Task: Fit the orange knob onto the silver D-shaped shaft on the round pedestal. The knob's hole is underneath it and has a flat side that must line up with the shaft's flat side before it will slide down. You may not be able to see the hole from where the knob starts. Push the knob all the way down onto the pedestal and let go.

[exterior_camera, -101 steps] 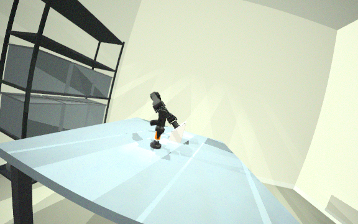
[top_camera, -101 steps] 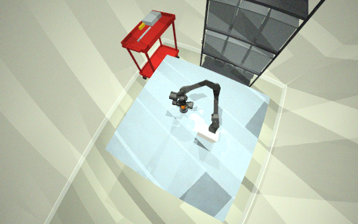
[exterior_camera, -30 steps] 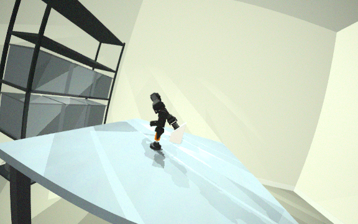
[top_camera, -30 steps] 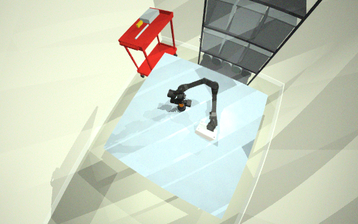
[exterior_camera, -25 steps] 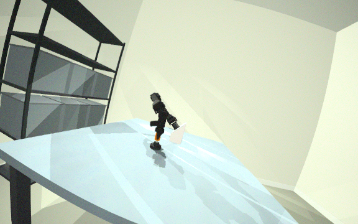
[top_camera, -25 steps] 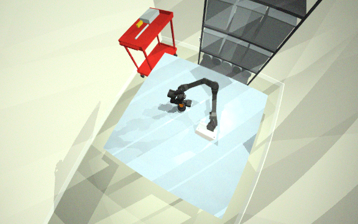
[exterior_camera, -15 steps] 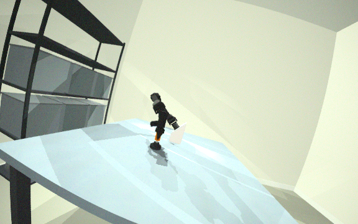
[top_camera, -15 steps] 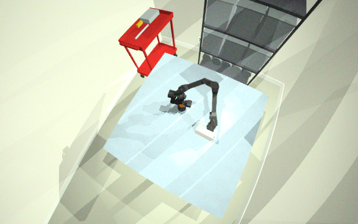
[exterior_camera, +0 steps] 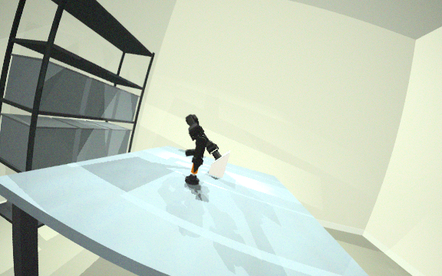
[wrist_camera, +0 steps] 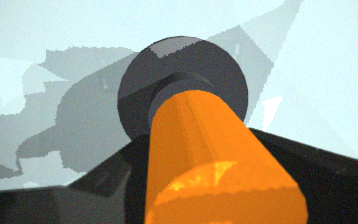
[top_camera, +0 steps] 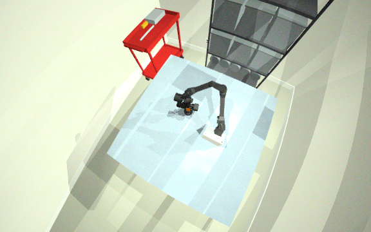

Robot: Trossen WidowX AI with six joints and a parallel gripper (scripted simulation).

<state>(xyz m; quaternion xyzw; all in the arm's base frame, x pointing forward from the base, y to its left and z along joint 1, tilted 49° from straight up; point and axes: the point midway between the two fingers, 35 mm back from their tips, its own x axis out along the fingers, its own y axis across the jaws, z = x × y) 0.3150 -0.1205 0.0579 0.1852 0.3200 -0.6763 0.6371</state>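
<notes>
Right now my gripper tip is 30 mm below the orange knob. The rest, counted from my gripper tip: dark round pedestal: 40 mm below.
</notes>
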